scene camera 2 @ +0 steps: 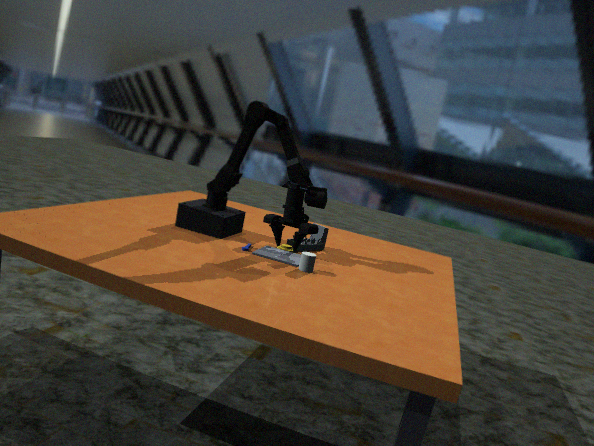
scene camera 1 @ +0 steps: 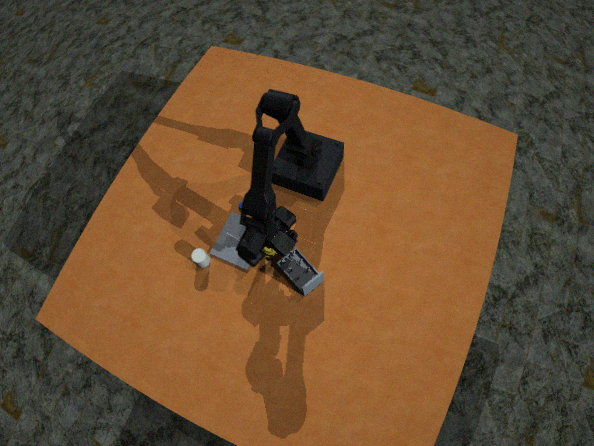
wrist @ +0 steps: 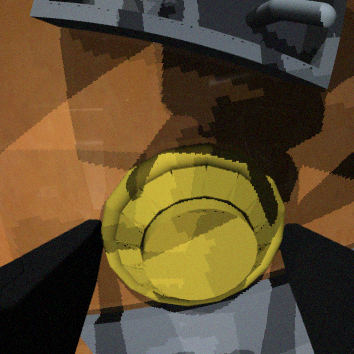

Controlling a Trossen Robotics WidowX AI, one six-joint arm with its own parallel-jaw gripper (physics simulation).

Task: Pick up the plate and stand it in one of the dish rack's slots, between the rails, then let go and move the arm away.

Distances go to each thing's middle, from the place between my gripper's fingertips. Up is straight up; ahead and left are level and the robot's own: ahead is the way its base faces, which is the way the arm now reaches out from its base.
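The yellow plate [wrist: 189,225] is right at my hand. There's a grey dish rack [scene camera 1: 299,270] that's 40 mm above my hand, 120 mm to the left of it and 20 mm ahead of it, and a grey mat [scene camera 1: 224,248] that's 90 mm to the right of my hand and 30 mm ahead of it.
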